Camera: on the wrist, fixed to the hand. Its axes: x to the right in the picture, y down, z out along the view.
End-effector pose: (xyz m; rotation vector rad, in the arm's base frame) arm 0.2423 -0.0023 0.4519 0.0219 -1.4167 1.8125
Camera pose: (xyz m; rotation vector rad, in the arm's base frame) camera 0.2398 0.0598 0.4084 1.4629 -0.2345 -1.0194
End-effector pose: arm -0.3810 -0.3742 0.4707 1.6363 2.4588 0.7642
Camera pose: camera -0.3818 -0.3721 0.5466 -1.9151 1.2667 -0.1833
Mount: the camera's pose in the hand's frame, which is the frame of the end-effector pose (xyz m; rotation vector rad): 0.0170 0.0342 -0.0656 0.2143 0.4823 3.0925
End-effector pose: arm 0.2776 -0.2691 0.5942 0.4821 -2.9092 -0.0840
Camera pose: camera 0.2640 -0.2439 0.6645 -2.7205 -0.4259 0.5298
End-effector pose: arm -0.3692 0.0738 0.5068 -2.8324 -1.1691 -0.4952
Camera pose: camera -0.3523 0.0508 0.5771 -0.9327 2.3907 -0.2586
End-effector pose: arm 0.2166 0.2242 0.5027 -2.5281 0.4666 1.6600
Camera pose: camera 0.2706 0.1729 0.5175 -0.1639 -2.0722 0.2320
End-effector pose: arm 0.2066 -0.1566 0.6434 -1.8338 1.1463 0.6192
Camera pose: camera 0.1818 -0.2281 0.6496 -1.1969 -2.1872 -0.7604
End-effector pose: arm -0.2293 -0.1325 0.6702 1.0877 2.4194 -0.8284
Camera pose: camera -0.2194 -0.0629 0.6987 2.6196 -1.0739 0.5161
